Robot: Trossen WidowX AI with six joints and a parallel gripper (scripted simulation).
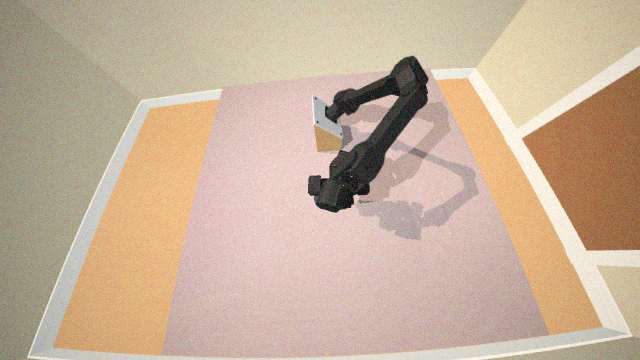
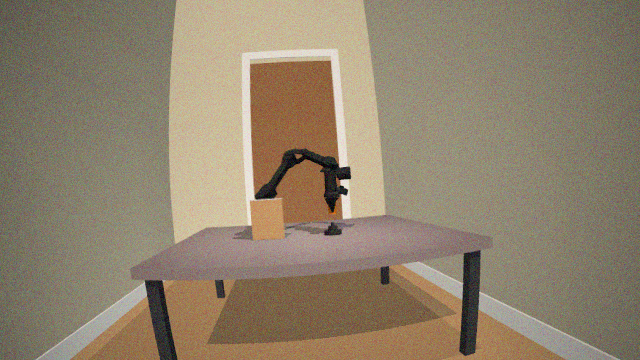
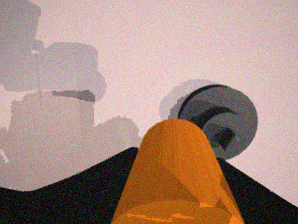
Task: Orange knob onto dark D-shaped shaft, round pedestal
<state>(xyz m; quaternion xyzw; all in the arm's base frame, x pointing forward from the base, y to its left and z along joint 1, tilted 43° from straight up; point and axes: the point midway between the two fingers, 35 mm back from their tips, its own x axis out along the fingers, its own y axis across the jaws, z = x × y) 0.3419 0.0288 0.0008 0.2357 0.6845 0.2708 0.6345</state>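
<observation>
My gripper tip is 10 mm past the dark pedestal, 50 mm to the left of it and 80 mm above it. The rest, counted from my gripper tip: orange knob (20 mm above).
</observation>
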